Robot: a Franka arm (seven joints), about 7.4 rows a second.
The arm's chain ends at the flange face. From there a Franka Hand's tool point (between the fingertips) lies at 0.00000 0.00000 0.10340 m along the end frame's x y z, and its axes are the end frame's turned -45 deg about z.
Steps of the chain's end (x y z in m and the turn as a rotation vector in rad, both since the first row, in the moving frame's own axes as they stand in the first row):
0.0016, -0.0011, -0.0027, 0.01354, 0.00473, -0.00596
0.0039, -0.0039, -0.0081, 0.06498, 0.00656, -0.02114
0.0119, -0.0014, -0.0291, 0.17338, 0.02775, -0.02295
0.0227, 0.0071, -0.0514, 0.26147, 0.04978, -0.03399
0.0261, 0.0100, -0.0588, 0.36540, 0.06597, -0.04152
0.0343, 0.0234, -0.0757, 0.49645, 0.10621, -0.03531
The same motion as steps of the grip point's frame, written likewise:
0.0032, -0.0003, -0.0027, 0.00623, 0.01292, -0.00596
0.0107, -0.0043, -0.0083, 0.04131, 0.05059, -0.02114
0.0239, -0.0033, -0.0307, 0.10298, 0.14222, -0.02295
0.0333, 0.0054, -0.0550, 0.14969, 0.22009, -0.03399
0.0417, 0.0035, -0.0658, 0.21173, 0.30502, -0.04152
0.0494, 0.0127, -0.0887, 0.27594, 0.42614, -0.03531

